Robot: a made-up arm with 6 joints. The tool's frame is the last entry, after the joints.
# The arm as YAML. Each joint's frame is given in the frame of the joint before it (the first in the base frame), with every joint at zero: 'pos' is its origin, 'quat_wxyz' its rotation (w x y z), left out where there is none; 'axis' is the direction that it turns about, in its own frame. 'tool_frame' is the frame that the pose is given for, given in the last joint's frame.
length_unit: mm
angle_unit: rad
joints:
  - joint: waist
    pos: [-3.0, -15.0, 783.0]
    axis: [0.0, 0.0, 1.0]
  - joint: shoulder
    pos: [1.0, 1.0, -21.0]
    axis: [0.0, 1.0, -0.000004]
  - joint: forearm
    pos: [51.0, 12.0, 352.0]
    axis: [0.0, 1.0, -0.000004]
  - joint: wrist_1
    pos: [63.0, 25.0, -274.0]
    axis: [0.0, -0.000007, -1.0]
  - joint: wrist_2
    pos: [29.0, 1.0, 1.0]
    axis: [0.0, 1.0, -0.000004]
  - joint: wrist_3
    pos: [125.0, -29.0, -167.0]
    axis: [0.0, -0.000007, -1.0]
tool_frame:
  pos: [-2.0, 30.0, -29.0]
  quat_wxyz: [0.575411, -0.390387, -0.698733, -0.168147]
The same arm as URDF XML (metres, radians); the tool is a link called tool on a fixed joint. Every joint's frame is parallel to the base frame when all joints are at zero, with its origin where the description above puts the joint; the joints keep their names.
<robot name="arm">
  <joint name="waist" type="continuous">
    <parent link="base"/>
    <child link="link1"/>
    <origin xyz="-0.0030 -0.0150 0.7830"/>
    <axis xyz="0 0 1"/>
  </joint>
  <joint name="shoulder" type="continuous">
    <parent link="link1"/>
    <child link="link2"/>
    <origin xyz="0.0010 0.0010 -0.0210"/>
    <axis xyz="0 1 0"/>
  </joint>
  <joint name="forearm" type="continuous">
    <parent link="link2"/>
    <child link="link3"/>
    <origin xyz="0.0510 0.0120 0.3520"/>
    <axis xyz="0 1 0"/>
  </joint>
  <joint name="wrist_1" type="continuous">
    <parent link="link3"/>
    <child link="link4"/>
    <origin xyz="0.0630 0.0250 -0.2740"/>
    <axis xyz="0 0 -1"/>
  </joint>
  <joint name="wrist_2" type="continuous">
    <parent link="link4"/>
    <child link="link5"/>
    <origin xyz="0.0290 0.0010 0.0010"/>
    <axis xyz="0 1 0"/>
  </joint>
  <joint name="wrist_3" type="continuous">
    <parent link="link5"/>
    <child link="link6"/>
    <origin xyz="0.1250 -0.0290 -0.1670"/>
    <axis xyz="0 0 -1"/>
  </joint>
  <joint name="tool_joint" type="fixed">
    <parent link="link6"/>
    <child link="tool"/>
    <origin xyz="-0.0020 0.0300 -0.0290" rpy="-2.4905 -1.2094 1.6643"/>
  </joint>
  <link name="base"/>
  <link name="link1"/>
  <link name="link2"/>
  <link name="link3"/>
  <link name="link4"/>
  <link name="link5"/>
  <link name="link6"/>
  <link name="tool"/>
</robot>

